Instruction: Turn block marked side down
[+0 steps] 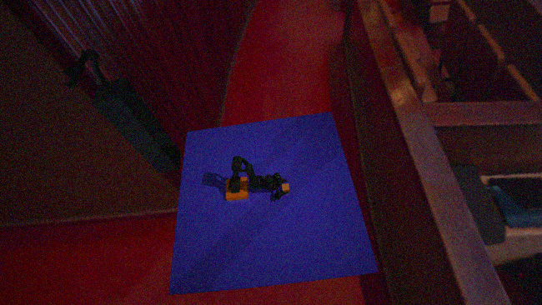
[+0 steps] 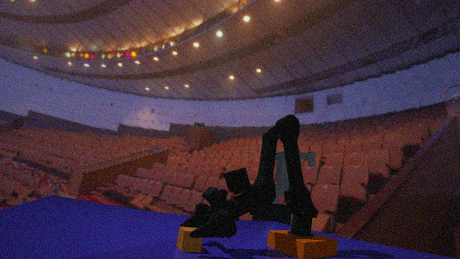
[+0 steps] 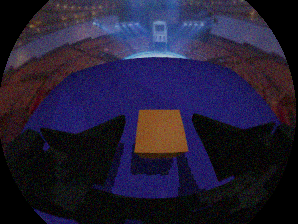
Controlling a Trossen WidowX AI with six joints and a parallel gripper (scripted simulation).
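Now: gripper tip 20 mm past the block and 30 mm above it.
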